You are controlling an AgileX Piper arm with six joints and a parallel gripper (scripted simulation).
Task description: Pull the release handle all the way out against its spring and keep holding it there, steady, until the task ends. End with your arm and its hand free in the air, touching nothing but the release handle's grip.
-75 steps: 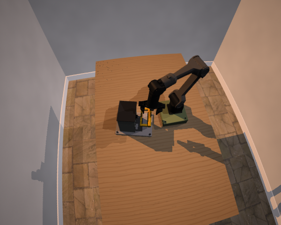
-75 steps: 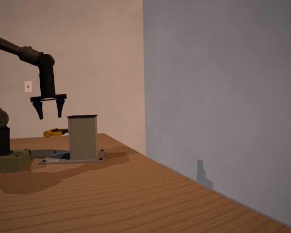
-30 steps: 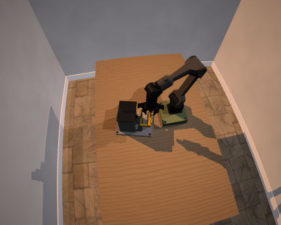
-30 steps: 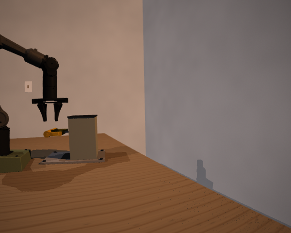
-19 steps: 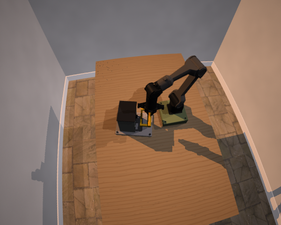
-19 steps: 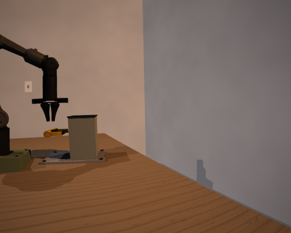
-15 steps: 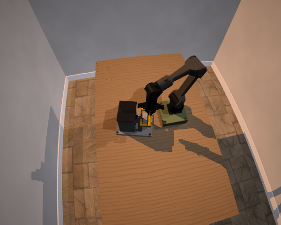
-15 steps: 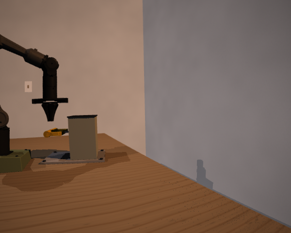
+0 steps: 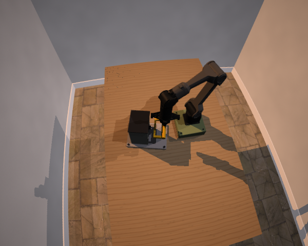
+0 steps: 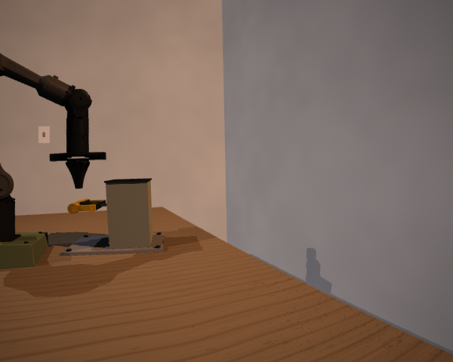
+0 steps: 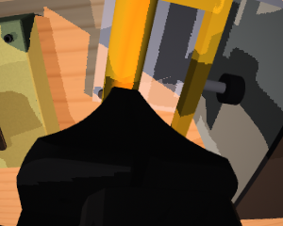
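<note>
The grey baseplate is 150 mm below my hand, 90 mm ahead of it and 20 mm to the right of it.
</note>
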